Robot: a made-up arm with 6 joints. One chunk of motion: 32 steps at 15 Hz.
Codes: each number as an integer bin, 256 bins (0 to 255) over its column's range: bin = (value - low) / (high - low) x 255, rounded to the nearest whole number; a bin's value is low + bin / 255 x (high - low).
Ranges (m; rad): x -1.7..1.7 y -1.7..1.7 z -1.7..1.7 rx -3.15..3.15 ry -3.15..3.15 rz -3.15..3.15
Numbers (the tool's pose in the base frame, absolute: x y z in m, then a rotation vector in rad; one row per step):
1: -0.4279 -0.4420 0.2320 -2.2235 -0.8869 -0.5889
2: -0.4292 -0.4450 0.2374 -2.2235 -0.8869 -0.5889
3: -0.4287 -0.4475 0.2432 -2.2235 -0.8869 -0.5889
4: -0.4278 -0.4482 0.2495 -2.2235 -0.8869 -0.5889
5: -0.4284 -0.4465 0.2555 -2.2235 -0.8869 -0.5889
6: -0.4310 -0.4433 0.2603 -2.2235 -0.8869 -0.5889
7: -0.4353 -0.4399 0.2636 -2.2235 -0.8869 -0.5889
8: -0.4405 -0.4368 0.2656 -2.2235 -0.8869 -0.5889
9: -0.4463 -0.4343 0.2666 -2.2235 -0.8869 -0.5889
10: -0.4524 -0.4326 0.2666 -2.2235 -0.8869 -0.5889
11: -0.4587 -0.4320 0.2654 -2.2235 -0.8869 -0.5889
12: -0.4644 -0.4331 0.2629 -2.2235 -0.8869 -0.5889
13: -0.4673 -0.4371 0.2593 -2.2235 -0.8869 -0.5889
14: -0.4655 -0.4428 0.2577 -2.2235 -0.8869 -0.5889
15: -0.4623 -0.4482 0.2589 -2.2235 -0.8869 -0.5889
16: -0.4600 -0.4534 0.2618 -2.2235 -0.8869 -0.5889
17: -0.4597 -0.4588 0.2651 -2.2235 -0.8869 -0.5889
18: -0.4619 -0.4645 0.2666 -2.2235 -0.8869 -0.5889
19: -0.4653 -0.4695 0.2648 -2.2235 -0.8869 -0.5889
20: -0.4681 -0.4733 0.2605 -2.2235 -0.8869 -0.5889
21: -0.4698 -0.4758 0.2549 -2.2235 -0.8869 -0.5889
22: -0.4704 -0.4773 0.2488 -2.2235 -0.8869 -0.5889
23: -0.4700 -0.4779 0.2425 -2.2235 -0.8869 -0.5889
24: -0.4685 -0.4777 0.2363 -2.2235 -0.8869 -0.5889
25: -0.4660 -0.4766 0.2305 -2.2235 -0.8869 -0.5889
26: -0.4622 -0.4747 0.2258 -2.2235 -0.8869 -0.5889
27: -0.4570 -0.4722 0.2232 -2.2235 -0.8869 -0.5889
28: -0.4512 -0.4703 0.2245 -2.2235 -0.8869 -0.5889
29: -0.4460 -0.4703 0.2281 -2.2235 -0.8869 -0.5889
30: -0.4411 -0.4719 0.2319 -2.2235 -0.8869 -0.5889
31: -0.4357 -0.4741 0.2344 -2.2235 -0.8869 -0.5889
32: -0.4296 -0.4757 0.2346 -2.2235 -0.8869 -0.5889
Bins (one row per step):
1: 95 94 145 38 92 104
2: 95 94 145 38 92 104
3: 95 94 146 38 92 104
4: 95 94 146 38 92 104
5: 95 94 147 38 92 104
6: 95 94 147 38 92 104
7: 95 95 147 38 92 104
8: 94 95 147 38 92 104
9: 94 95 147 38 92 104
10: 94 95 147 38 92 104
11: 93 95 147 38 92 104
12: 93 95 147 38 92 104
13: 92 95 147 38 92 104
14: 93 94 147 38 92 104
15: 93 94 147 38 92 104
16: 93 93 147 38 92 104
17: 93 93 147 38 92 104
18: 93 93 147 38 92 104
19: 93 92 147 38 92 104
20: 92 92 147 38 92 104
21: 92 92 147 38 92 104
22: 92 92 146 38 92 104
23: 92 92 146 38 92 104
24: 92 92 145 38 92 104
25: 93 92 145 38 92 104
26: 93 92 144 38 92 104
27: 93 92 144 38 92 104
28: 94 92 144 38 92 104
29: 94 92 145 38 92 104
30: 94 92 145 38 92 104
31: 95 92 145 38 92 104
32: 95 92 145 38 92 104

